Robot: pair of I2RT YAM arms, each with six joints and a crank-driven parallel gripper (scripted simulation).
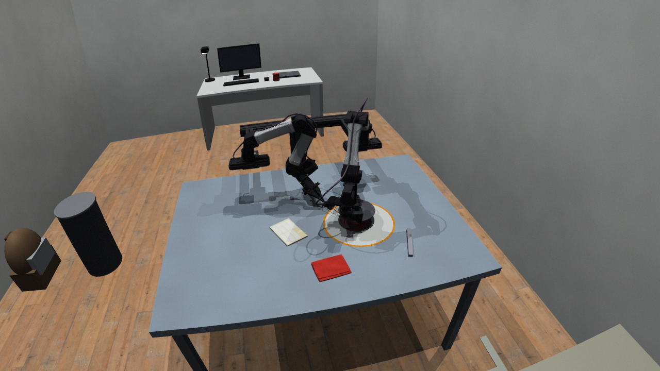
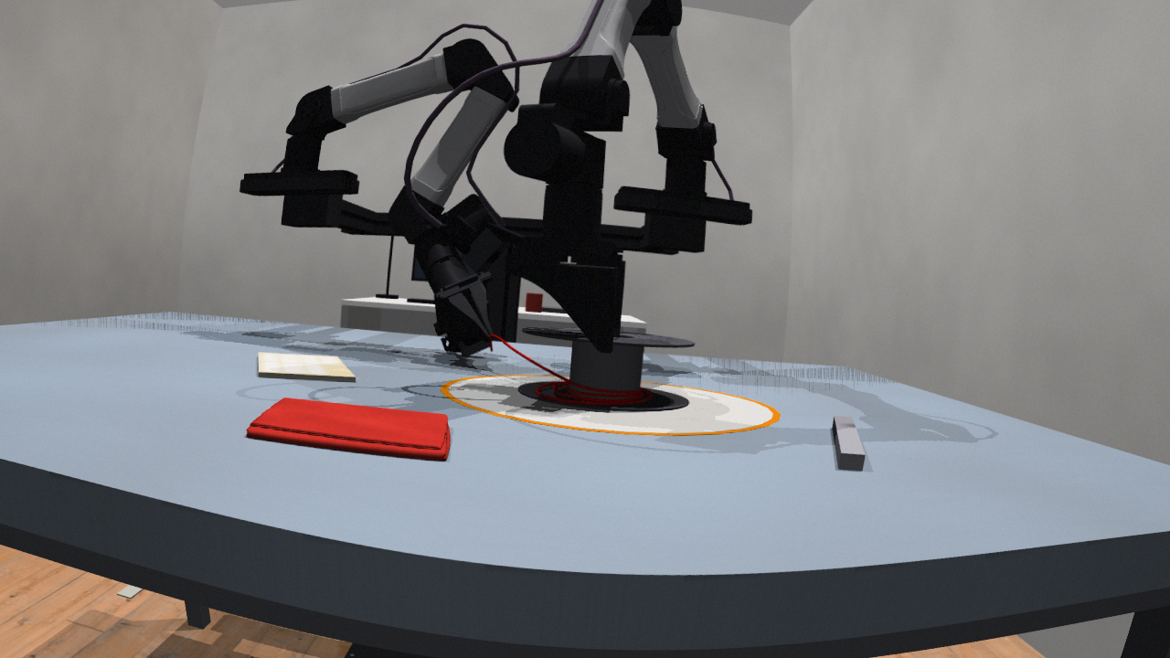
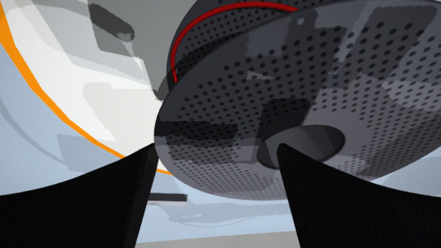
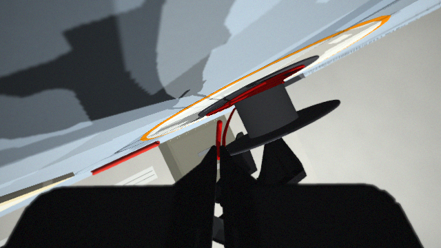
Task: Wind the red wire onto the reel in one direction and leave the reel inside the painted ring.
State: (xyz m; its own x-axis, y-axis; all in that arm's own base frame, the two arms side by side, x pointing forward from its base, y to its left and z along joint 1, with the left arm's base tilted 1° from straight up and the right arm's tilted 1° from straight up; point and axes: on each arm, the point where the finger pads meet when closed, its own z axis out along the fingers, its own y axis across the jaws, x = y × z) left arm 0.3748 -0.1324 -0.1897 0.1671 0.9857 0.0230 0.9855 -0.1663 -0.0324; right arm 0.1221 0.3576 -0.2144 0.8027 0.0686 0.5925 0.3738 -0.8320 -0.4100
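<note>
The dark reel lies 5 cm behind my left hand, 3 cm below it and 1 cm to the left of it. The rest, counted from my left hand: orange painted ring (6 cm below, 3 cm behind, 2 cm to the left); grey bar (19 cm to the left, 19 cm ahead, 6 cm below); cream gridded tile (34 cm to the right, 6 cm below, 6 cm behind).
</note>
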